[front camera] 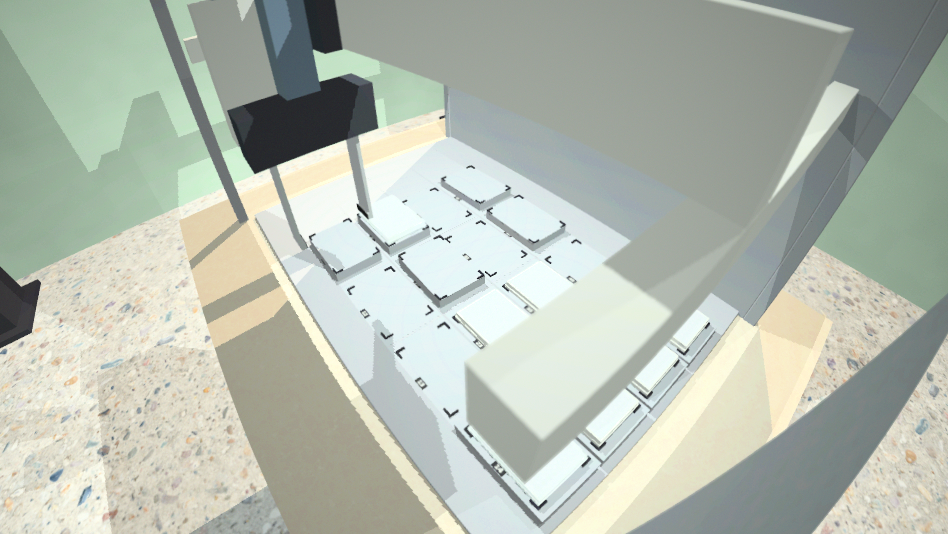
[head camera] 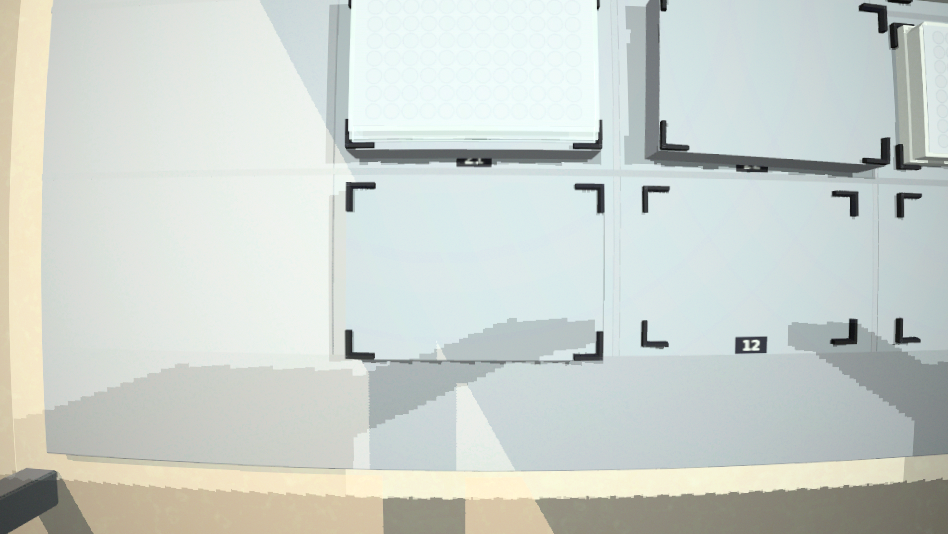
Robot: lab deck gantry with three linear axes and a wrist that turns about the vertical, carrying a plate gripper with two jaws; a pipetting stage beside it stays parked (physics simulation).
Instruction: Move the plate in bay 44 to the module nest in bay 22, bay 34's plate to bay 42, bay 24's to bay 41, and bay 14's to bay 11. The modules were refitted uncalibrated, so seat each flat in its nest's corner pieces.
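Where they show: gripper, between the fingertips: (front camera: 333, 227); robot's base, origin of its link: (front camera: 314, 243) (head camera: 361, 340).
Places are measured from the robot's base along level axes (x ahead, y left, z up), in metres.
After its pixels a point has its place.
Plates stand in the right-hand column in the front view: bay 14's plate (front camera: 560, 472) @[y 0.044, x 0.610, z 0.029 m], partly covered by the pale beam, bay 24's plate (front camera: 613, 417) @[y 0.146, x 0.608, z 0.029 m], bay 34's plate (front camera: 655, 372) @[y 0.246, x 0.608, z 0.029 m] and bay 44's plate (front camera: 691, 329) @[y 0.359, x 0.607, z 0.029 m]. The raised nests of bay 11 (front camera: 348, 248) @[y 0.043, x 0.084, z 0.019 m] (head camera: 474, 265) @[y 0.043, x 0.065, z 0.019 m], bay 22 (front camera: 442, 266) @[y 0.151, x 0.236, z 0.019 m] (head camera: 772, 79) @[y 0.147, x 0.228, z 0.019 m], bay 41 (front camera: 475, 183) @[y 0.368, x 0.064, z 0.019 m] and bay 42 (front camera: 526, 218) @[y 0.363, x 0.231, z 0.019 m] bear no plate; corner pieces show on them. My gripper (front camera: 333, 228) @[y -0.002, x 0.194, z 0.158 m] is open and empty, its jaws hanging over the bay 11 area; it does not show in the head view.
A plate (front camera: 396, 220) @[y 0.150, x 0.087, z 0.033 m] (head camera: 474, 66) @[y 0.142, x 0.064, z 0.033 m] sits in bay 21, beside bay 11. More plates sit in bay 23 (front camera: 492, 318) @[y 0.144, x 0.375, z 0.014 m] (head camera: 935, 92) @[y 0.148, x 0.338, z 0.014 m] and bay 33 (front camera: 538, 283) @[y 0.254, x 0.369, z 0.014 m]. A thick pale beam (front camera: 570, 351) @[y -0.062, x 0.623, z 0.400 m] crosses the front view and hides part of the deck.
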